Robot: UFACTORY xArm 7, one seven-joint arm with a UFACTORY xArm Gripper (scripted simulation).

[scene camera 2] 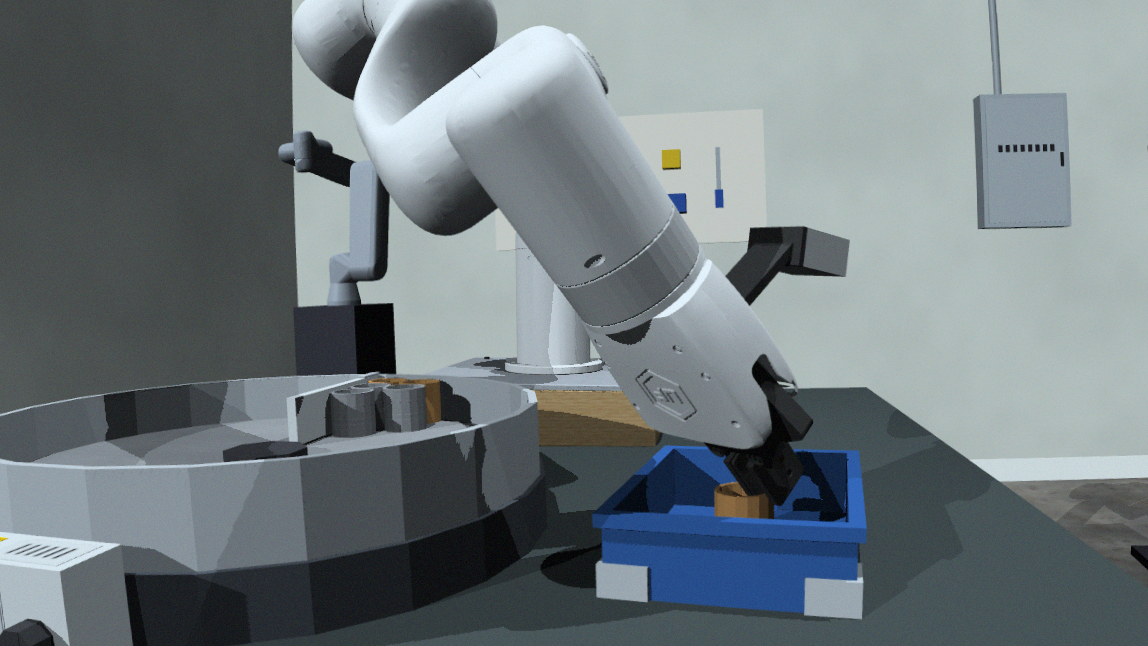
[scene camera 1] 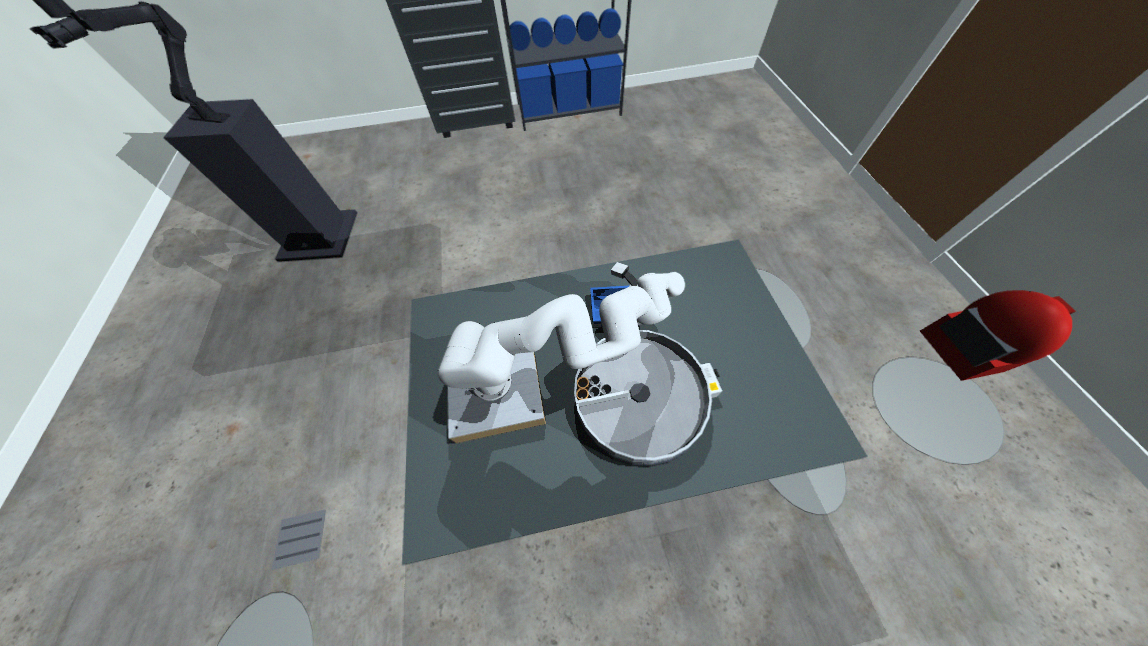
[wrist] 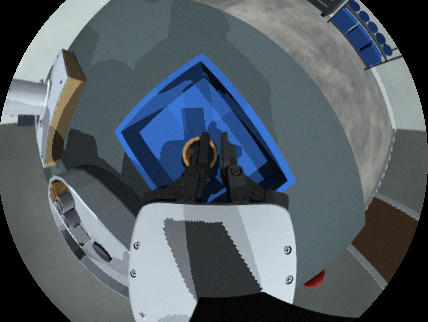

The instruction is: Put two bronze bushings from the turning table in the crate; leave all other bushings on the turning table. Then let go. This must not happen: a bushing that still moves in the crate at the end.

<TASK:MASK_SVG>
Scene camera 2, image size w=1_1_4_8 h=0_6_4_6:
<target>my gripper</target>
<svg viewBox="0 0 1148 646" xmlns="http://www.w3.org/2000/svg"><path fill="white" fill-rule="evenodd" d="M805 226L750 228L747 252L727 273L726 277L711 260L705 259L704 251L698 243L698 257L690 273L674 291L653 307L631 319L607 326L589 325L580 318L591 342L607 369L649 427L665 434L704 442L708 449L716 456L724 457L726 455L723 462L746 495L754 496L765 493L769 501L777 506L784 504L804 471L803 465L788 442L803 440L812 426L813 420L792 398L798 394L798 385L794 374L773 338L750 308L750 305L779 272L791 275L846 277L850 240ZM778 382L793 384L794 391L787 393L783 387L790 386L781 385Z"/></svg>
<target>bronze bushing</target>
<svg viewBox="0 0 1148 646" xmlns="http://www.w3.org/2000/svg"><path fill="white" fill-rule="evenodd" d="M399 382L399 384L419 383L425 385L427 424L441 421L439 380L415 379Z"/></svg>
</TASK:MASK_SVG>
